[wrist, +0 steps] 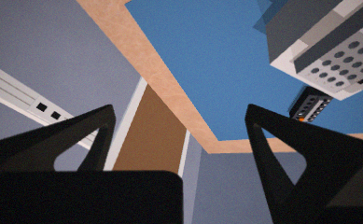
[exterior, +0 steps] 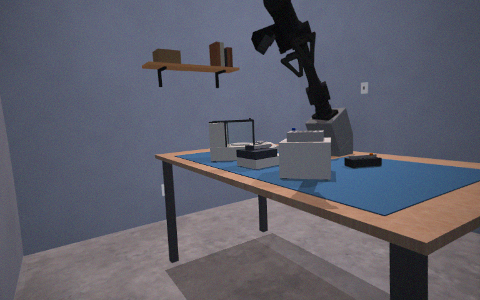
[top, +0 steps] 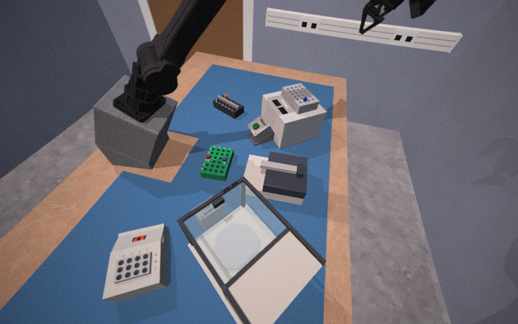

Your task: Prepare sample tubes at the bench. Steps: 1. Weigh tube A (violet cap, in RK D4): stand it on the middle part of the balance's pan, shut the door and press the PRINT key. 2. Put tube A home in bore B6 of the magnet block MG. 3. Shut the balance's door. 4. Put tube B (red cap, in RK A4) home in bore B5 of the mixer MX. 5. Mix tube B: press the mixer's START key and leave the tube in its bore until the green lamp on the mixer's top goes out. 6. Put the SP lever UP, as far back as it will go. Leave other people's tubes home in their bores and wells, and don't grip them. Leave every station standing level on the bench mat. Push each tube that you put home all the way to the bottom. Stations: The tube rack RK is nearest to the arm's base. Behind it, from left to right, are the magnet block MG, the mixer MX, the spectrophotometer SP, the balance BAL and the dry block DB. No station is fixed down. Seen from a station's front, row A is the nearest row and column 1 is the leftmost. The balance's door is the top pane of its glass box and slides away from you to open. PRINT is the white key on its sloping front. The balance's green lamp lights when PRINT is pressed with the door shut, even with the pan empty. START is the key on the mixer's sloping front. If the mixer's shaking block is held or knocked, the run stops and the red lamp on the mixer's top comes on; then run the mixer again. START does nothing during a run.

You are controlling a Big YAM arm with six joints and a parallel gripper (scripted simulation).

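The balance door is 720 mm to the right of my hand, 210 mm behind it and 160 mm below it. The rest, counted from my hand: blue-capped tube (210 mm to the right, 210 mm below, 130 mm behind); grey shaking block (210 mm below, 170 mm to the right, 160 mm behind); green start key (300 mm to the right, 300 mm below, 290 mm behind).
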